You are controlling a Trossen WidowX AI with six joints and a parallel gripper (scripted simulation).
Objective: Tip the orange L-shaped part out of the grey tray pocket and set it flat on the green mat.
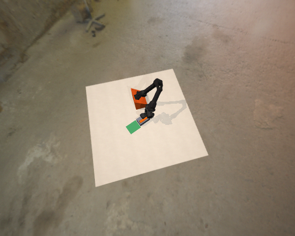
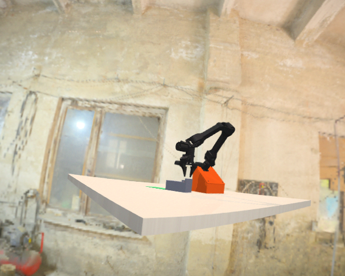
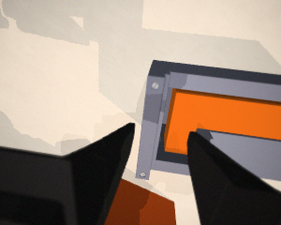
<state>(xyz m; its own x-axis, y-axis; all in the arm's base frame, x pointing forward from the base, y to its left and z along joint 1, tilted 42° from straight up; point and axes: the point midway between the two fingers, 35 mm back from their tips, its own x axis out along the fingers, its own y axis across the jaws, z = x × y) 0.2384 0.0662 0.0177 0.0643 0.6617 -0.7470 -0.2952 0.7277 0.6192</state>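
My gripper tip is now 50 mm to the left of the orange L-shaped part and 50 mm above it. The rest, counted from my gripper tip: green mat 50 mm ahead, 210 mm to the right, 110 mm below.
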